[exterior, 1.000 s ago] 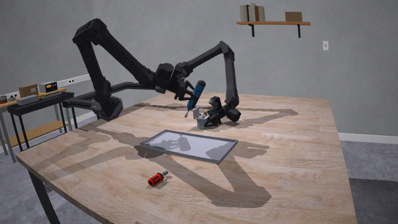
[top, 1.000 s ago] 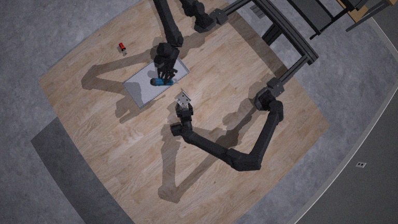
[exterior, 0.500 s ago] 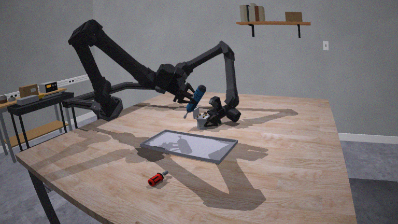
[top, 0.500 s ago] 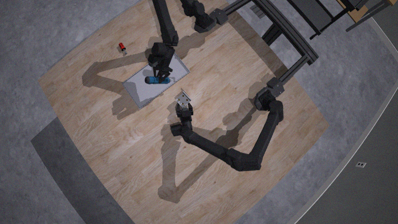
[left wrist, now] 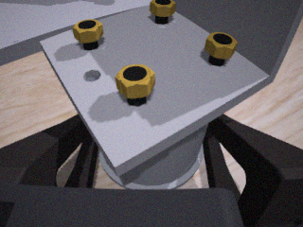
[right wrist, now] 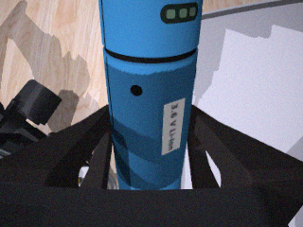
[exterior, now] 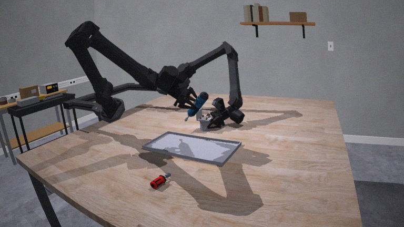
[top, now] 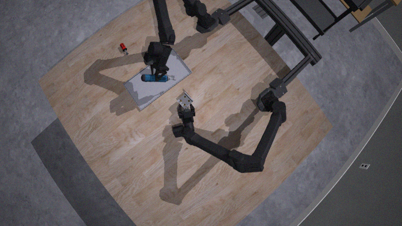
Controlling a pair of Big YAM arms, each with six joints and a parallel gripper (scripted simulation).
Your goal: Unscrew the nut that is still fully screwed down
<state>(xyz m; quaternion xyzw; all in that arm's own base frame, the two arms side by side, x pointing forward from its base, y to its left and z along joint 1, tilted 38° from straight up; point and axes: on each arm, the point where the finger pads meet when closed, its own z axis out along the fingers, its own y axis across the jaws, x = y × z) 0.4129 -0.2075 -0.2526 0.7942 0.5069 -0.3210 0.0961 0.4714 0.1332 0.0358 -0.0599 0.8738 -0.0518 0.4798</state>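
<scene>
My left gripper is now 1 cm below the joint module. Also, from my left hand: driver tip (15 cm to the right, 9 cm above, 2 cm behind); grey bracket plate (5 cm above); nut (5 cm above, 2 cm to the left, 1 cm ahead).
</scene>
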